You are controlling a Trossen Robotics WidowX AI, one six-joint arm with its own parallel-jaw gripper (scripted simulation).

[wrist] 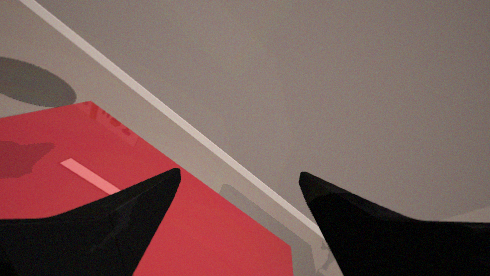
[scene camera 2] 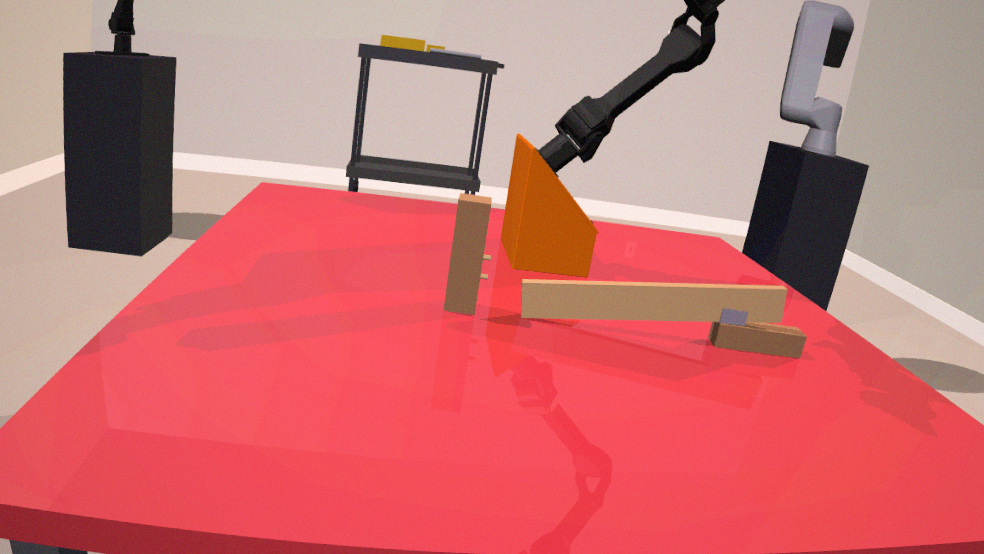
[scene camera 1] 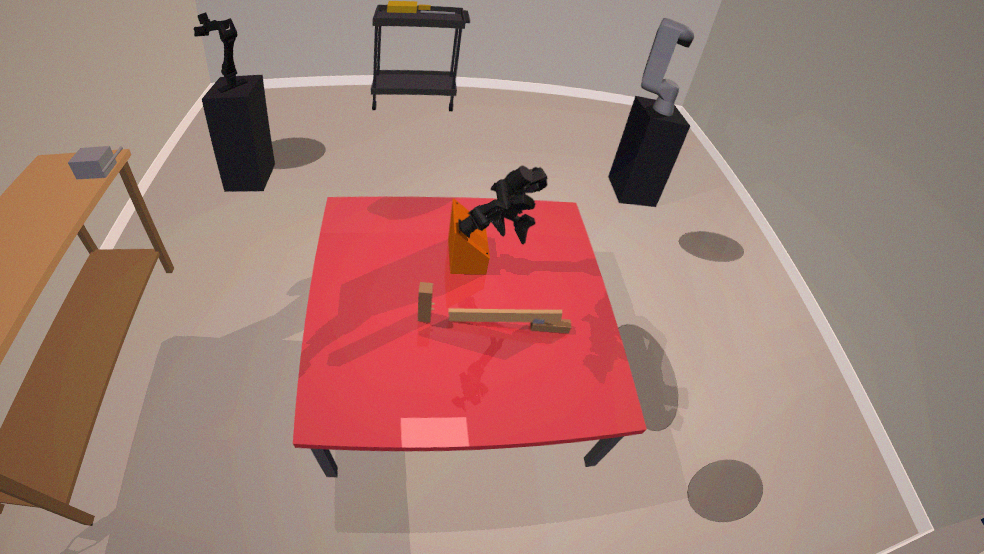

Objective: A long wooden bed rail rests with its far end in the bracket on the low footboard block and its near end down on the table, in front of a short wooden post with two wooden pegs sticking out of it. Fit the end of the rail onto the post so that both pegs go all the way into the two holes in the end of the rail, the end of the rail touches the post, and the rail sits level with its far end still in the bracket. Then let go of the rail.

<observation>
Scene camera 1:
my gripper: 513, 240
long wooden rail: 455, 315
upright post: 425, 296
</observation>
